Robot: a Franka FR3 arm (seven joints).
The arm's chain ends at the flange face. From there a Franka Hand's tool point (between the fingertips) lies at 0.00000 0.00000 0.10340 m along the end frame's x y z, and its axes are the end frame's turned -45 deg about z.
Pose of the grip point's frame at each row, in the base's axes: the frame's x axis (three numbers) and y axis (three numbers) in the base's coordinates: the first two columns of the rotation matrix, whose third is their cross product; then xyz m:
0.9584 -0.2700 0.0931 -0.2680 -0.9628 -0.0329 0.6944 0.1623 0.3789
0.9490 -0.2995 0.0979 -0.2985 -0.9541 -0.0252 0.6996 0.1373 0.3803
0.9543 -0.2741 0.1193 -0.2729 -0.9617 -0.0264 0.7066 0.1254 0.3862
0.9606 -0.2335 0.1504 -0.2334 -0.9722 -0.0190 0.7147 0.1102 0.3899
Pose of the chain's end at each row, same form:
0.4882 -0.8717 0.0426 -0.8672 -0.4899 -0.0891 0.6842 0.1616 0.4818
0.4600 -0.8864 0.0514 -0.8821 -0.4629 -0.0870 0.6892 0.1378 0.4832
0.4818 -0.8738 0.0657 -0.8678 -0.4862 -0.1030 0.6940 0.1262 0.4888
0.5142 -0.8526 0.0929 -0.8443 -0.5223 -0.1198 0.6991 0.1119 0.4921

